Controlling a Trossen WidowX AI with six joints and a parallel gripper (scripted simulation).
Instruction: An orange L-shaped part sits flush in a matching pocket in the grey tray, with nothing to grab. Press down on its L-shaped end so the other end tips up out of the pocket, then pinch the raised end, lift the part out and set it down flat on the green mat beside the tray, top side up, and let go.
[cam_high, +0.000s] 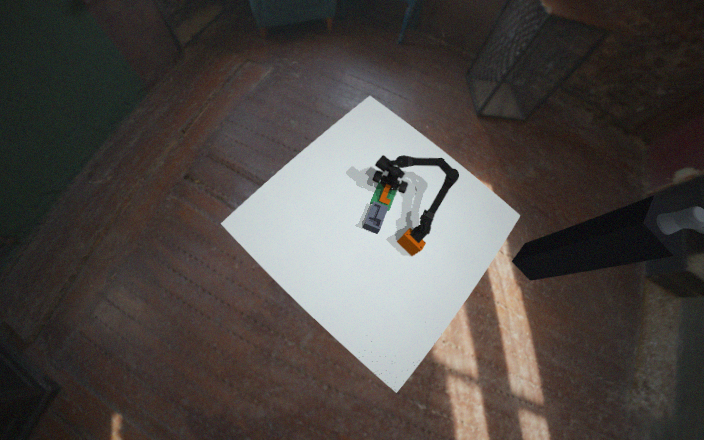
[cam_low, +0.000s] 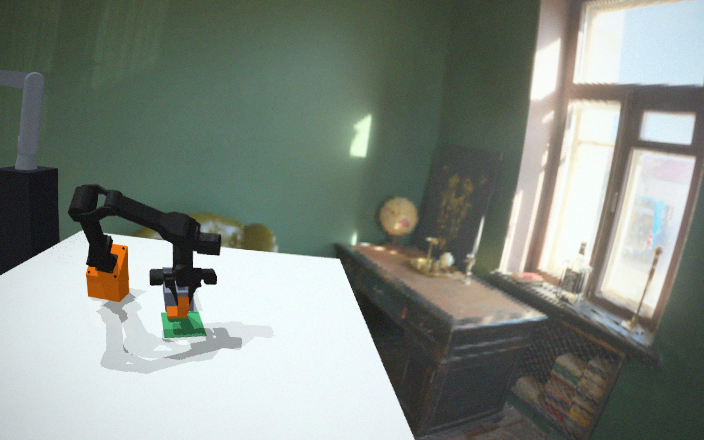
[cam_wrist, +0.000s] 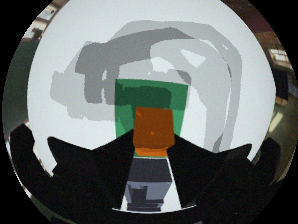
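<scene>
My gripper tip is 30 mm past the orange L-shaped part, 20 mm to the right of it and 30 mm above it. The rest, counted from my gripper tip: green mat (10 mm behind, 20 mm to the left, 90 mm below).
</scene>
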